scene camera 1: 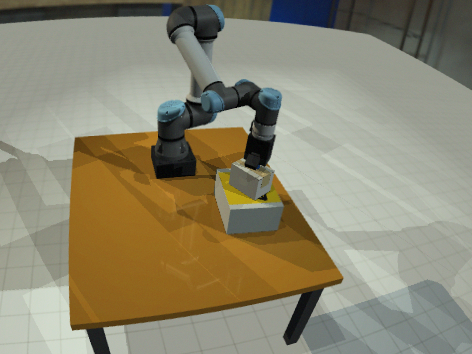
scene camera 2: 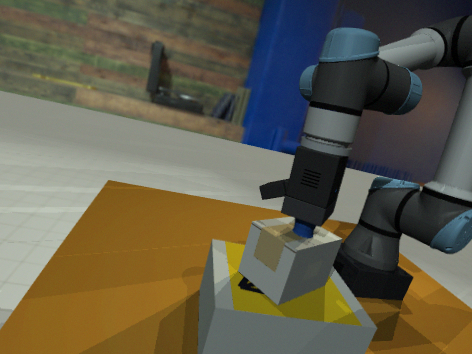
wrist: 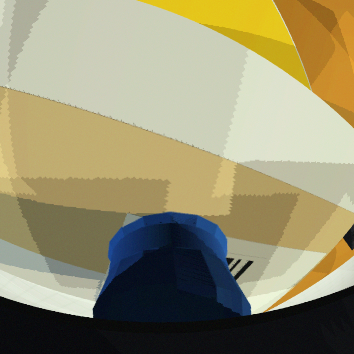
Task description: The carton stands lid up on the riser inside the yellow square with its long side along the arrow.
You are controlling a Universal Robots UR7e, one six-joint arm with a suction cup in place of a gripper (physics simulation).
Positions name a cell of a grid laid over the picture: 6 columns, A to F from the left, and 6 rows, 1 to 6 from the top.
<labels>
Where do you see a carton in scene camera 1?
At D4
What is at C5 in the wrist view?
The suction cup.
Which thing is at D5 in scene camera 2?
A carton.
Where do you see a grey riser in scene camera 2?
At C6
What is the suction cup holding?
A carton.
</labels>
